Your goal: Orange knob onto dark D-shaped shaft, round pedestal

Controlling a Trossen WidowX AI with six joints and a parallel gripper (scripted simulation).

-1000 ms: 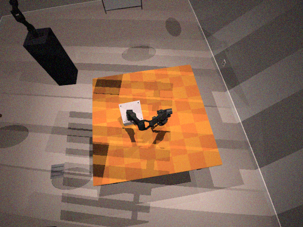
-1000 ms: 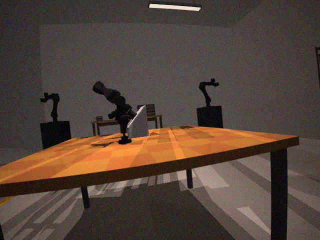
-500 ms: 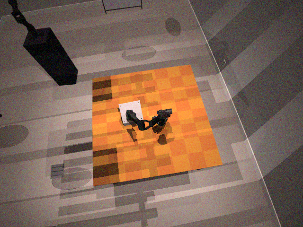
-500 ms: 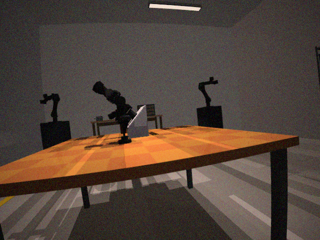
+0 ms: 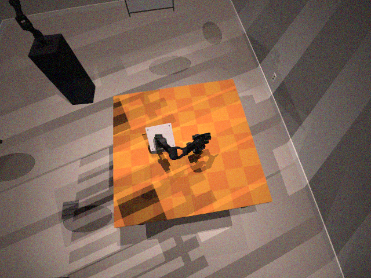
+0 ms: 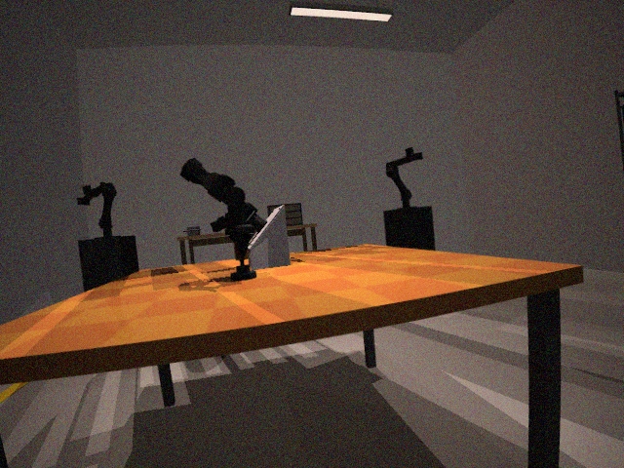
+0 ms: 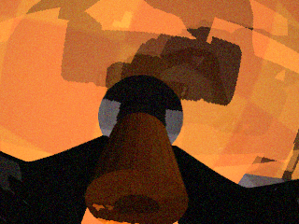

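Right now my gripper tip is 20 mm below the orange knob. Also, from my gripper tip: round dark pedestal: 40 mm below.
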